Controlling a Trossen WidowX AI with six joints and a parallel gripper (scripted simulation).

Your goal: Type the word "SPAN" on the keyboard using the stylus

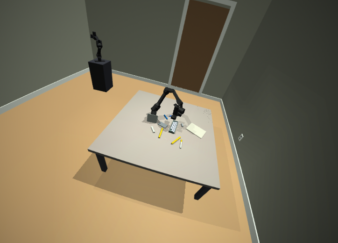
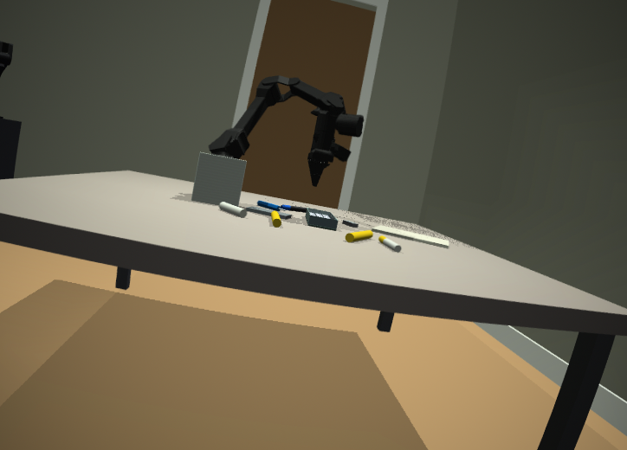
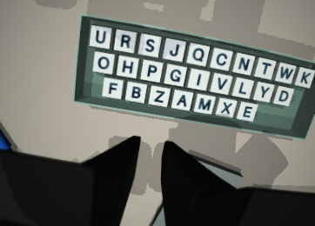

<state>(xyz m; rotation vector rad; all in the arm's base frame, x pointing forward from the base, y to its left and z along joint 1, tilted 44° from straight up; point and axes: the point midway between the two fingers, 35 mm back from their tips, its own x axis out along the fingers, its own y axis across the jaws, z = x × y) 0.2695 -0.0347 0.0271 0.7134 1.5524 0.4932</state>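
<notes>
Right now the blue stylus is 8 cm behind my gripper tip, 9 cm to the left of it and 9 cm below it. From my gripper tip the other things lie so: blue pen: 2 cm behind, 17 cm to the left, 9 cm below; cream pad: 33 cm ahead, 1 cm to the right, 9 cm below; flat grey slab: 12 cm behind, 5 cm to the right, 9 cm below.
</notes>
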